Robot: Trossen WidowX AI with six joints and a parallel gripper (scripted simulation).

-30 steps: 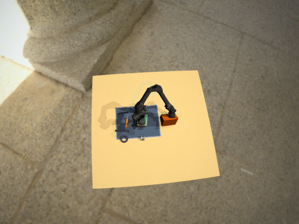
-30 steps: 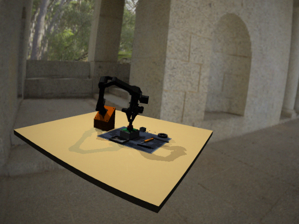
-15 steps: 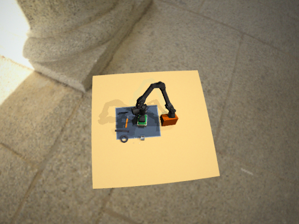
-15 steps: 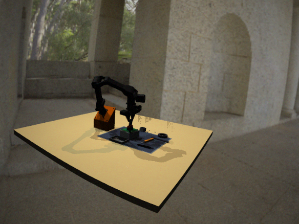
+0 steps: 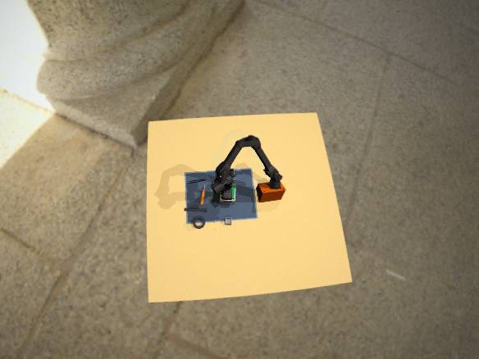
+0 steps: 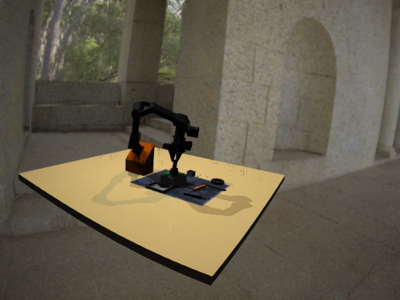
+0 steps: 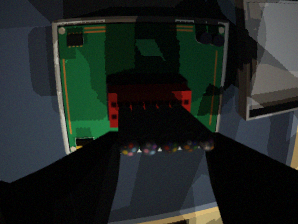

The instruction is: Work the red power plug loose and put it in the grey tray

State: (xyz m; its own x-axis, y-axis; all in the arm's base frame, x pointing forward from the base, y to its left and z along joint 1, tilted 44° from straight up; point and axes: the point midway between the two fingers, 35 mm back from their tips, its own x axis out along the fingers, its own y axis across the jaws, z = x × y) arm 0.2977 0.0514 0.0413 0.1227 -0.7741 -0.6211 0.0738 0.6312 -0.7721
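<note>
The red power plug lies 4 cm below my gripper tip. Also, from my gripper tip: blue mat (12 cm below, 5 cm ahead); black bar (21 cm ahead, 12 cm below, 11 cm to the left).
</note>
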